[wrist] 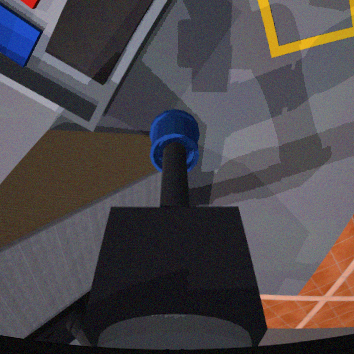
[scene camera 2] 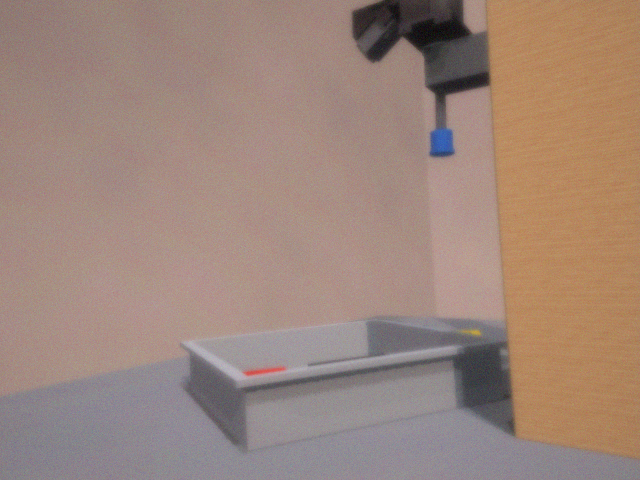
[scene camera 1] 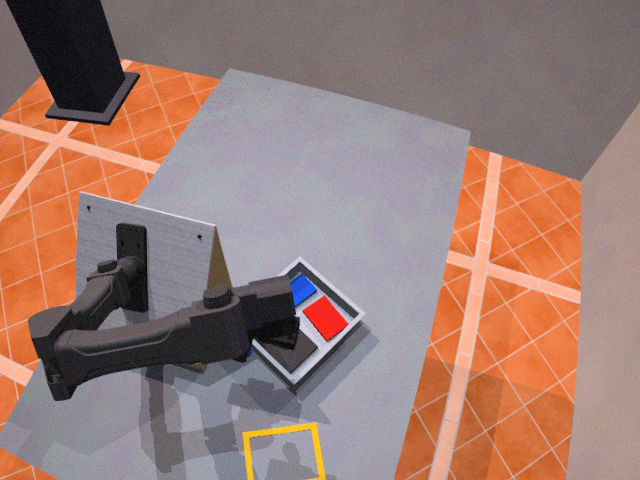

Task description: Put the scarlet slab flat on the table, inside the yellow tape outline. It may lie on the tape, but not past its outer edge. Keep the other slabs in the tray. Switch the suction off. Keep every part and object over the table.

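Frame: origin at the arm's base, x ahead, y left, z up, level; millimetres.
Seen in the pictures: end effector, tool point: (wrist: 174, 131) (scene camera 2: 442, 154); arm's base, origin of the base link: (wrist: 82, 310) (scene camera 1: 133, 267).
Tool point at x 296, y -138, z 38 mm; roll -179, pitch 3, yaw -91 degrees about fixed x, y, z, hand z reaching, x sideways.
Note:
Offsets run from my tool point to a thing's top centre. Level surfaces: height alone.
The scarlet slab @(135 mm ahead, 192 mm left, 232 mm down) (scene camera 1: 325, 317) (scene camera 2: 264, 371) (wrist: 31, 2) lies in the grey tray @(68 mm ahead, 165 mm left, 195 mm down) (scene camera 1: 333, 341) (scene camera 2: 351, 397) (wrist: 132, 52). A blue slab @(49 mm ahead, 248 mm left, 232 mm down) (scene camera 1: 303, 289) (wrist: 17, 37) and a larger dark slab @(46 mm ahead, 113 mm left, 231 mm down) (scene camera 1: 292, 351) (wrist: 95, 40) lie in it too; the arm partly covers both in scene camera 1. The yellow tape outline (scene camera 1: 280, 429) (scene camera 2: 469, 332) (wrist: 312, 43) is on the table; its near side is cut off in scene camera 1. My blue suction cup (scene camera 2: 442, 142) (wrist: 174, 131) points down, high above the table, bare and open. In scene camera 1 the arm hides most of it.
A mounting panel with a wooden side (scene camera 1: 170, 253) (scene camera 2: 568, 232) (wrist: 75, 170) stands upright on the table @(245 mm down) (scene camera 1: 330, 170), left of the tray in scene camera 1. A black pillar (scene camera 1: 77, 56) stands beyond the table's far left edge. Tiled floor (scene camera 1: 527, 206) lies past the table's right edge.

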